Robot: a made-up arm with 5 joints. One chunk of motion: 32 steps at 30 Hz.
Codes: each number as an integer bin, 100 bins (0 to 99) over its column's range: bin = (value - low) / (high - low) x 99, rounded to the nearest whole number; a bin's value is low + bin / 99 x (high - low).
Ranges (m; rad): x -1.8..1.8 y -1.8..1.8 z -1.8..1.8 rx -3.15..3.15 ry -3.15..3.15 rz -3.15..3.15
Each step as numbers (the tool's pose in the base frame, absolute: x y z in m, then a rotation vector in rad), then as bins.
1 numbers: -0.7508 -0.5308 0.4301 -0.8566 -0.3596 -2.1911
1 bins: 29 35 61 36 44 15
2 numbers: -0.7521 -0.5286 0.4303 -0.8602 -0.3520 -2.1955
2 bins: 29 35 61 36 44 15
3 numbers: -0.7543 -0.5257 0.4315 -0.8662 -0.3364 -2.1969
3 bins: 29 35 61 36 44 15
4 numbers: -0.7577 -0.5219 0.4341 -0.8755 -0.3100 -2.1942
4 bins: 29 35 61 36 45 15
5 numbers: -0.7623 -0.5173 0.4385 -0.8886 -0.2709 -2.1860
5 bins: 29 35 62 36 45 15
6 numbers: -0.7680 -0.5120 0.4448 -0.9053 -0.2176 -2.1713
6 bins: 28 35 62 35 46 15
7 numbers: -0.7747 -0.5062 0.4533 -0.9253 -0.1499 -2.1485
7 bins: 28 36 62 35 47 16
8 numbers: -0.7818 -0.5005 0.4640 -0.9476 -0.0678 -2.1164
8 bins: 28 36 62 35 48 16
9 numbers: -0.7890 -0.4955 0.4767 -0.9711 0.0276 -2.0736
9 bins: 28 36 63 34 50 17
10 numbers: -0.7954 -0.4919 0.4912 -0.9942 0.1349 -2.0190
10 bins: 28 36 63 34 52 18
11 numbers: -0.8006 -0.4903 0.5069 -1.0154 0.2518 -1.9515
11 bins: 27 36 63 34 53 19
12 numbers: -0.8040 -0.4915 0.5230 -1.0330 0.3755 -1.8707
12 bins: 27 36 64 33 55 20
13 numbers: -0.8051 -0.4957 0.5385 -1.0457 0.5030 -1.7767
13 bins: 27 36 64 33 57 22
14 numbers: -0.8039 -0.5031 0.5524 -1.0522 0.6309 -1.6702
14 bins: 27 36 65 33 59 23
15 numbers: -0.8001 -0.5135 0.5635 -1.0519 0.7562 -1.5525
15 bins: 27 35 65 33 61 25
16 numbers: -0.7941 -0.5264 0.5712 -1.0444 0.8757 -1.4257
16 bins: 28 35 65 33 63 27
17 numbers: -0.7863 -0.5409 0.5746 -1.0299 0.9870 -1.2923
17 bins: 28 35 65 33 65 29
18 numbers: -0.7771 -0.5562 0.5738 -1.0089 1.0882 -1.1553
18 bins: 28 34 65 34 67 31
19 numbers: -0.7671 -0.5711 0.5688 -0.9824 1.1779 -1.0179
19 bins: 28 34 65 34 68 34
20 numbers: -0.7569 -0.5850 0.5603 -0.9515 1.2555 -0.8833
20 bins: 29 33 65 35 69 36
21 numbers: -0.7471 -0.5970 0.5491 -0.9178 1.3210 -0.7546
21 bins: 29 33 65 35 70 38
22 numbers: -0.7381 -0.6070 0.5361 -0.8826 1.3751 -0.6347
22 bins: 29 33 64 36 71 40
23 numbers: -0.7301 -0.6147 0.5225 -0.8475 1.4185 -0.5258
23 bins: 29 33 64 36 72 41
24 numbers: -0.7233 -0.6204 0.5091 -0.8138 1.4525 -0.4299
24 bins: 30 32 64 37 72 43
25 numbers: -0.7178 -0.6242 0.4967 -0.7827 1.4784 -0.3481
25 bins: 30 32 63 37 73 44
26 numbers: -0.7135 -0.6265 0.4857 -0.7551 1.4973 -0.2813
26 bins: 30 32 63 38 73 45
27 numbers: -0.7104 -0.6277 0.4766 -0.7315 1.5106 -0.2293
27 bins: 30 32 63 38 73 46
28 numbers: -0.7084 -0.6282 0.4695 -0.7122 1.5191 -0.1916
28 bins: 30 32 62 38 73 46
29 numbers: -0.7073 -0.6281 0.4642 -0.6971 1.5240 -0.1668
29 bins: 30 32 62 39 73 47
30 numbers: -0.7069 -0.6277 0.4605 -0.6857 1.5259 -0.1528
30 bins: 30 32 62 39 73 47
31 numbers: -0.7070 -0.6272 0.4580 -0.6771 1.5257 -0.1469
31 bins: 30 32 62 39 73 47
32 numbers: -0.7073 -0.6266 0.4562 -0.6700 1.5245 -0.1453
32 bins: 30 32 62 39 73 47
